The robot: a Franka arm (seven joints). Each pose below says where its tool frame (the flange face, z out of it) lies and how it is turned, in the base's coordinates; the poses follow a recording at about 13 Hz.
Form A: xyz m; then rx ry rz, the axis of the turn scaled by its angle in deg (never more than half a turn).
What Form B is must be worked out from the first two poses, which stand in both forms.
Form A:
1: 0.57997 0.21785 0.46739 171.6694 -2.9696 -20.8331
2: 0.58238 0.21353 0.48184 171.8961 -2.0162 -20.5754
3: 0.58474 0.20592 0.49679 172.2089 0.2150 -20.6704
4: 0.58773 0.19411 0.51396 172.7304 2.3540 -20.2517
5: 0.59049 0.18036 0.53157 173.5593 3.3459 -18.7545
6: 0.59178 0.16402 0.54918 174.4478 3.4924 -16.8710
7: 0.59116 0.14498 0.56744 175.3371 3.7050 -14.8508
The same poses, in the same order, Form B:
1: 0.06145 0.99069 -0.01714 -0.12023 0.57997 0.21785 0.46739
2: 0.05987 0.99106 -0.01162 -0.11863 0.58238 0.21353 0.48184
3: 0.05717 0.99125 0.00124 -0.11898 0.58474 0.20592 0.49679
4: 0.05295 0.99171 0.01352 -0.11627 0.58773 0.19411 0.51396
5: 0.04709 0.99293 0.01914 -0.10729 0.59049 0.18036 0.53157
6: 0.04103 0.99432 0.01991 -0.09616 0.59178 0.16402 0.54918
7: 0.03487 0.99561 0.02104 -0.08433 0.59116 0.14498 0.56744
